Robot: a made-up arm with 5 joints.
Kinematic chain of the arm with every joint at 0, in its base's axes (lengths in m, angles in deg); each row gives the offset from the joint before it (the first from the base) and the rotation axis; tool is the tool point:
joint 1: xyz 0 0 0.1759 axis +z
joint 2: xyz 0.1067 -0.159 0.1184 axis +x
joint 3: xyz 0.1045 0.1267 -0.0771 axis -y
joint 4: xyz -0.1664 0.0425 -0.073 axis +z
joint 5: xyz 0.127 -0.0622 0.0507 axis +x
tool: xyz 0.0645 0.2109 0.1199
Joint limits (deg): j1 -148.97..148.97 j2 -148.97..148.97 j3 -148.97..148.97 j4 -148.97..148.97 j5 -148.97..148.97
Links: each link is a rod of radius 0.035 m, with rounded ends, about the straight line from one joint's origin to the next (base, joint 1, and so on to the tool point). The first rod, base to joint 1, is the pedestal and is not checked.
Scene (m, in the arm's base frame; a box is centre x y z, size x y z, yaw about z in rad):
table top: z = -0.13
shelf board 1: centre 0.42 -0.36 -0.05 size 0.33 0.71 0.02 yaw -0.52
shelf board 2: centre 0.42 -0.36 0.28 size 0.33 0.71 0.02 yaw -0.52
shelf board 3: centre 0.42 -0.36 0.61 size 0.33 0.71 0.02 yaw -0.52
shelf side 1: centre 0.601 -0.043 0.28 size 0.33 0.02 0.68 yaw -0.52
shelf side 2: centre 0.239 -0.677 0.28 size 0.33 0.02 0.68 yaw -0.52
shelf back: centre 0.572 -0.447 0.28 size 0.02 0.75 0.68 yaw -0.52
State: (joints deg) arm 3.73 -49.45 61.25 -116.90 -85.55
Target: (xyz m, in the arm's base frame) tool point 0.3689 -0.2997 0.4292
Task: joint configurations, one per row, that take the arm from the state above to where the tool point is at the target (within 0.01 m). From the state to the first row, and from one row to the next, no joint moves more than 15 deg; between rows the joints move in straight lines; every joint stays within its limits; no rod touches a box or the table.
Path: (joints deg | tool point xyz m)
1: 3.46 -41.21 47.47 -119.82 -76.29 | 0.2668 -0.4028 0.0725
2: 3.19 -32.98 33.68 -122.73 -67.04 | 0.1928 -0.3684 0.0706
3: 2.92 -24.74 19.90 -125.65 -57.78 | 0.1292 -0.3289 0.0909
4: 2.66 -16.50 6.12 -128.56 -48.53 | 0.0815 -0.2920 0.1324
5: 2.39 -8.27 -7.66 -131.48 -39.27 | 0.0547 -0.2645 0.1906
6: 2.12 -0.03 -21.45 -134.39 -30.02 | 0.0522 -0.2511 0.2576
7: 1.85 8.20 -35.23 -137.31 -20.76 | 0.0755 -0.2530 0.3238
8: 1.58 16.44 -49.01 -140.22 -11.50 | 0.1237 -0.2670 0.3794
9: 1.31 24.68 -62.79 -143.14 -2.25 | 0.1930 -0.2861 0.4168
10: 1.05 32.91 -76.58 -146.05 7.01 | 0.2775 -0.3003 0.4327
11: 0.78 41.15 -90.36 -148.97 16.26 | 0.3689 -0.2997 0.4292

